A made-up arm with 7 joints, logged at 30 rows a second.
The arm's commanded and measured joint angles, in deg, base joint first. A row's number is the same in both.
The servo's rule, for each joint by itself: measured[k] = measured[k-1] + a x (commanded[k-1-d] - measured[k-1]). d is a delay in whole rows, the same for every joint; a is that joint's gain. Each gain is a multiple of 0.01, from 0.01 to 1. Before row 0 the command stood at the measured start. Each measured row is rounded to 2 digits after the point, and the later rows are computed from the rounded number. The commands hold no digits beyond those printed.
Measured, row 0:
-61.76, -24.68, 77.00, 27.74, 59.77, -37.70, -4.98
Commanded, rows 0 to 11:
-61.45, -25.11, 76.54, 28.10, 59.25, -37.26, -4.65
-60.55, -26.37, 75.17, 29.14, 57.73, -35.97, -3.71
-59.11, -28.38, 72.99, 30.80, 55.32, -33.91, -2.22
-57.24, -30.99, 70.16, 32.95, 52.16, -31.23, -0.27
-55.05, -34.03, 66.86, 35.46, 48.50, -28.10, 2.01
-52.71, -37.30, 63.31, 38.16, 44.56, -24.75, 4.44
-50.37, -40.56, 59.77, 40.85, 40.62, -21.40, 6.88
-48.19, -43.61, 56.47, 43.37, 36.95, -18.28, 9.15
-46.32, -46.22, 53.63, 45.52, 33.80, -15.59, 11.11
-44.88, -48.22, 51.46, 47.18, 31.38, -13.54, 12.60
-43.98, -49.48, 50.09, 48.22, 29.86, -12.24, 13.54
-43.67, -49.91, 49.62, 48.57, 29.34, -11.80, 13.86
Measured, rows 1 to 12:
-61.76, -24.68, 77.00, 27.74, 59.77, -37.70, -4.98
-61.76, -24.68, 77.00, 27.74, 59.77, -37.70, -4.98
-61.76, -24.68, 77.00, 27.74, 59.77, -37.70, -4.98
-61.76, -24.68, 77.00, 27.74, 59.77, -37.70, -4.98
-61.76, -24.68, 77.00, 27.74, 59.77, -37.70, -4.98
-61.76, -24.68, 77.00, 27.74, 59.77, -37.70, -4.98
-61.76, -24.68, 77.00, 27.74, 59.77, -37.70, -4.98
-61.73, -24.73, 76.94, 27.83, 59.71, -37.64, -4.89
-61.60, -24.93, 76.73, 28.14, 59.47, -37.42, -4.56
-61.33, -25.34, 76.28, 28.78, 58.97, -36.96, -3.90
-60.88, -26.02, 75.55, 29.78, 58.15, -36.22, -2.88
-60.24, -26.98, 74.51, 31.14, 56.99, -35.16, -1.51
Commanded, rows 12 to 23:
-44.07, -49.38, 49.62, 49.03, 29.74, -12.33, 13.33
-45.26, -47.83, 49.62, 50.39, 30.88, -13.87, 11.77
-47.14, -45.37, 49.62, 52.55, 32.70, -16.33, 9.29
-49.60, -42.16, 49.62, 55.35, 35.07, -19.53, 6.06
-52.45, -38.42, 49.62, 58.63, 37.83, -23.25, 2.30
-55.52, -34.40, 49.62, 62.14, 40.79, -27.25, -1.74
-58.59, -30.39, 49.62, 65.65, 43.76, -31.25, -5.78
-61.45, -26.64, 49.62, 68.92, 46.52, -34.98, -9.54
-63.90, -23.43, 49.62, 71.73, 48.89, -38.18, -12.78
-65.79, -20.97, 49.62, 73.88, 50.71, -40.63, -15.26
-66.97, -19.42, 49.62, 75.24, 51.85, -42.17, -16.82
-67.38, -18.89, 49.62, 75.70, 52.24, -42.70, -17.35
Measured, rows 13 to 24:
-59.41, -28.22, 73.17, 32.82, 55.50, -33.81, 0.16
-58.42, -29.70, 71.56, 34.75, 53.71, -32.20, 2.04
-57.29, -31.37, 69.75, 36.82, 51.70, -30.39, 4.03
-56.08, -33.15, 67.82, 38.91, 49.55, -28.47, 6.01
-54.85, -34.96, 65.86, 40.89, 47.37, -26.53, 7.86
-53.65, -36.70, 63.97, 42.65, 45.27, -24.67, 9.45
-52.55, -38.29, 62.25, 44.07, 43.36, -23.00, 10.68
-51.62, -39.62, 60.73, 45.26, 41.73, -21.61, 11.42
-50.92, -40.61, 59.40, 46.49, 40.43, -20.60, 11.52
-50.50, -41.18, 58.23, 47.94, 39.50, -20.04, 10.90
-50.40, -41.30, 57.20, 49.72, 38.97, -19.97, 9.54
-50.63, -40.95, 56.29, 51.86, 38.83, -20.40, 7.51

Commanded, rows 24 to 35:
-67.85, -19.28, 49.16, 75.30, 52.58, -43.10, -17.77
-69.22, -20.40, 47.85, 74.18, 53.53, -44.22, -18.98
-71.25, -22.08, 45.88, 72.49, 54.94, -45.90, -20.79
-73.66, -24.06, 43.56, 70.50, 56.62, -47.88, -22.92
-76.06, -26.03, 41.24, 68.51, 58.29, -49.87, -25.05
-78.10, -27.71, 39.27, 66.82, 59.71, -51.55, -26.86
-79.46, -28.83, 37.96, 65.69, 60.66, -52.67, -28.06
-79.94, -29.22, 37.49, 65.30, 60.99, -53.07, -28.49
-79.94, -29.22, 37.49, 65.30, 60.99, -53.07, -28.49
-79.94, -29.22, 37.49, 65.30, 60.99, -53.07, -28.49
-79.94, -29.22, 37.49, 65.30, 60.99, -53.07, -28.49
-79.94, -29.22, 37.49, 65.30, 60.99, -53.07, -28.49
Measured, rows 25 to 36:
-51.17, -40.16, 55.49, 54.33, 39.07, -21.29, 4.92
-51.99, -38.99, 54.79, 57.05, 39.63, -22.58, 1.92
-53.03, -37.51, 54.17, 59.90, 40.46, -24.19, -1.29
-54.23, -35.82, 53.62, 62.74, 41.47, -26.01, -4.51
-55.50, -34.04, 53.14, 65.41, 42.58, -27.91, -7.52
-56.76, -32.29, 52.72, 67.77, 43.69, -29.76, -10.12
-57.93, -30.68, 52.35, 69.67, 44.72, -31.44, -12.14
-59.02, -29.31, 51.97, 71.02, 45.66, -32.96, -13.72
-60.14, -28.24, 51.48, 71.78, 46.60, -34.42, -15.19
-61.36, -27.50, 50.81, 71.95, 47.60, -35.91, -16.76
-62.71, -27.09, 49.94, 71.60, 48.68, -37.47, -18.48
-64.18, -26.96, 48.90, 70.86, 49.83, -39.08, -20.32

